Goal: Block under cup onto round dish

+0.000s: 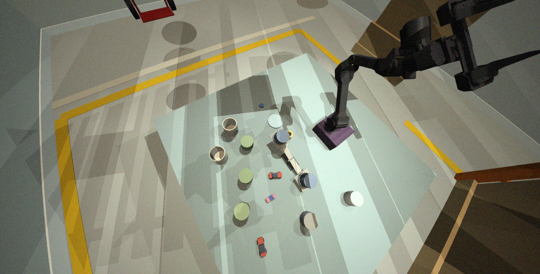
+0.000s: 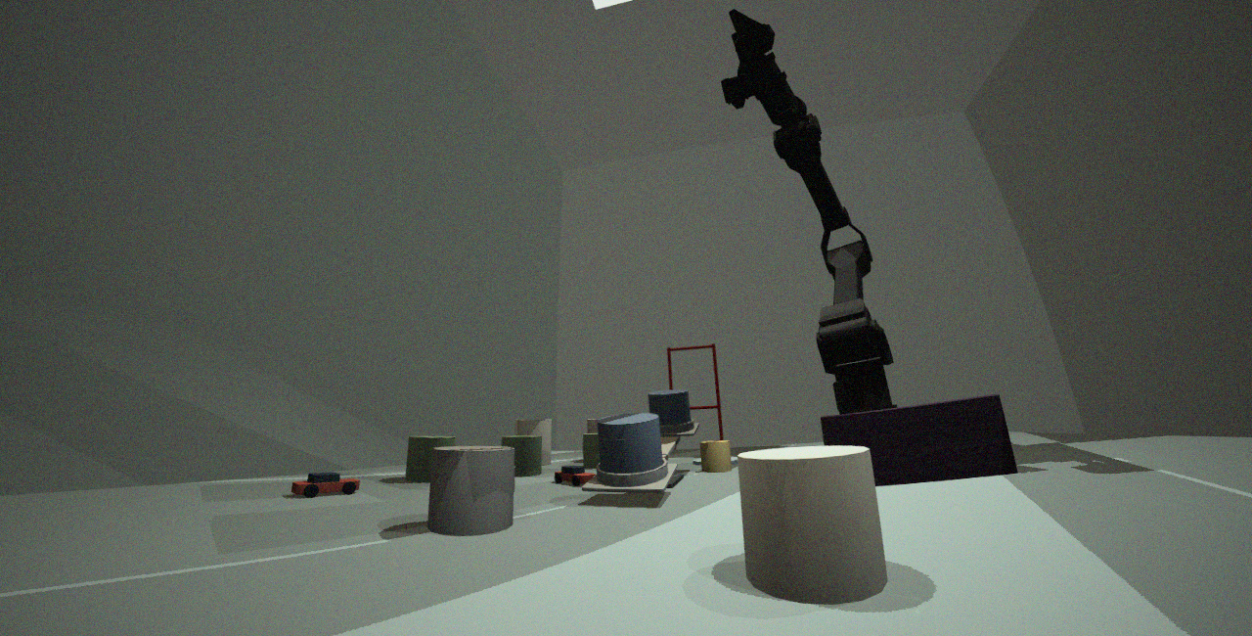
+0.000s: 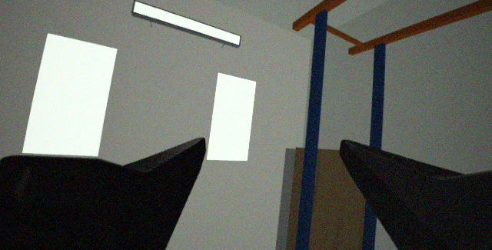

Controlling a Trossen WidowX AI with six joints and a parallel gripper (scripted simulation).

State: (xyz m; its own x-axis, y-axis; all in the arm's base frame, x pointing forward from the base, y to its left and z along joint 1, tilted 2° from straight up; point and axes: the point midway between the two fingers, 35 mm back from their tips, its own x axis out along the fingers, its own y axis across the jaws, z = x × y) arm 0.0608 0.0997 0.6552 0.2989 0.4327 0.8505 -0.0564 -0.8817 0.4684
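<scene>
The pale grey block is 72 cm below my gripper tip, 21 cm ahead of it and 6 cm to the left of it. Also, from my gripper tip: pale round dish: 76 cm below, 33 cm to the right, 14 cm ahead; pink-and-blue block: 76 cm below, 40 cm ahead, 3 cm to the left; yellow tape roll: 74 cm below, 20 cm to the right, 14 cm ahead.
</scene>
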